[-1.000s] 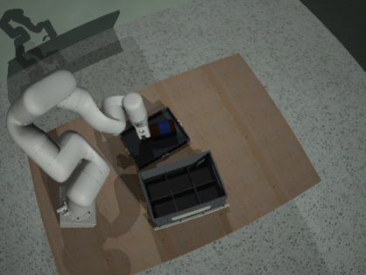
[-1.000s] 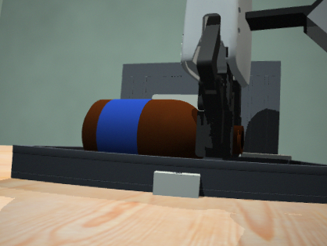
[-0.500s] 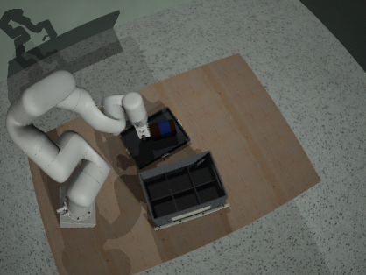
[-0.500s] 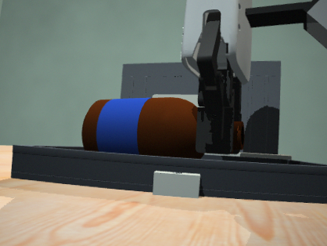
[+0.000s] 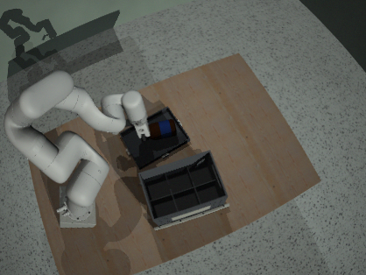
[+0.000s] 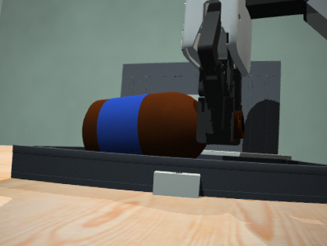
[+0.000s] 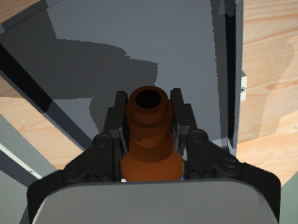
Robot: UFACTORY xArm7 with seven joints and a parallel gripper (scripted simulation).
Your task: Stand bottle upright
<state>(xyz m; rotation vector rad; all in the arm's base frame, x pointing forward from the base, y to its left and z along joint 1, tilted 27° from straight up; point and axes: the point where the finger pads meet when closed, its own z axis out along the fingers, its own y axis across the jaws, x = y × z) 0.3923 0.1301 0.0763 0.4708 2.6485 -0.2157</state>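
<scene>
The bottle is 5 cm ahead of my hand, 2 cm to the right of it and 1 cm below it. Round my hand: dark crate: 30 cm to the right, 3 cm behind, 3 cm above; tray: 5 cm below, 3 cm ahead, 2 cm to the right.
</scene>
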